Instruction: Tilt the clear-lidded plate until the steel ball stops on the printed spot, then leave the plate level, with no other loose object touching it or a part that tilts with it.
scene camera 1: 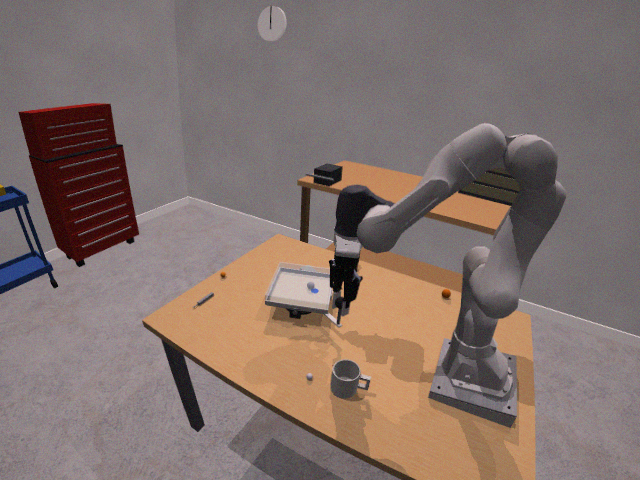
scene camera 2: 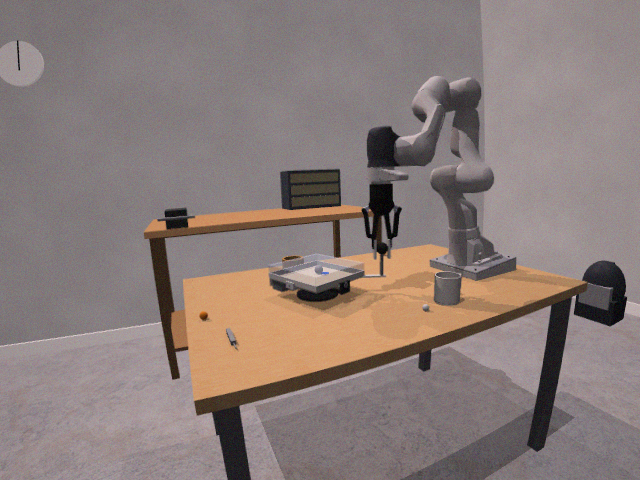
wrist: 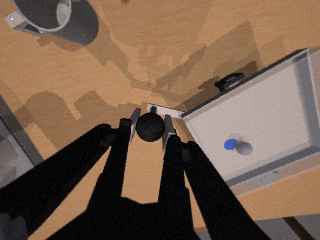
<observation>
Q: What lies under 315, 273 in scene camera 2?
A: A clear-lidded plate.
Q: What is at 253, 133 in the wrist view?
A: A clear-lidded plate.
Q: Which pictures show my gripper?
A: Scene camera 1, scene camera 2 and the wrist view: all of them.
</observation>
